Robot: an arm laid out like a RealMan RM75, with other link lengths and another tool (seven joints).
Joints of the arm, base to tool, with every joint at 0 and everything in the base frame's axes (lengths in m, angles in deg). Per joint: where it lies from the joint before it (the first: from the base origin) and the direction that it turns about. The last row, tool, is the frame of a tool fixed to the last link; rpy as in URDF.
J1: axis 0 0 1 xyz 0 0 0.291
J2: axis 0 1 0 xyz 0 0 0
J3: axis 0 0 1 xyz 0 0 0.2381
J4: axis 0 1 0 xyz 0 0 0
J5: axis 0 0 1 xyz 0 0 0.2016
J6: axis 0 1 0 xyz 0 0 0
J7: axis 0 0 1 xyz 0 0 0.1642
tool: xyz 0.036 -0.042 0.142 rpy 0 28.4 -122.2
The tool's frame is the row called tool.
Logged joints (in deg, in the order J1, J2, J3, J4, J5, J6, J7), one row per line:
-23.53, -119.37, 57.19, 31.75, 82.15, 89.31, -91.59
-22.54, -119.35, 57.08, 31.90, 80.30, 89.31, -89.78
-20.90, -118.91, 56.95, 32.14, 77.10, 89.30, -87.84
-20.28, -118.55, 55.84, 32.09, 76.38, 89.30, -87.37
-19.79, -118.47, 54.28, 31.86, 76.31, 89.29, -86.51
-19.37, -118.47, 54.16, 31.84, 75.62, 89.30, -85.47
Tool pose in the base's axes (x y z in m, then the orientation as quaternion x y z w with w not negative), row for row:
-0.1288, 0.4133, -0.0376, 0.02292, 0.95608, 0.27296, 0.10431
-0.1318, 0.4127, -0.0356, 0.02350, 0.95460, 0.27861, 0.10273
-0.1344, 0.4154, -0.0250, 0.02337, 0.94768, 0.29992, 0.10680
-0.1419, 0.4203, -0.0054, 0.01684, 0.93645, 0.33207, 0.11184
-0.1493, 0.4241, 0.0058, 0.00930, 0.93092, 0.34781, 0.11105
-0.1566, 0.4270, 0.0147, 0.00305, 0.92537, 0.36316, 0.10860
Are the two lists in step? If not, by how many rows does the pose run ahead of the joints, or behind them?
The pose runs 1 row behind the joints: the pose in row i belongs to the joints in row i - 1.
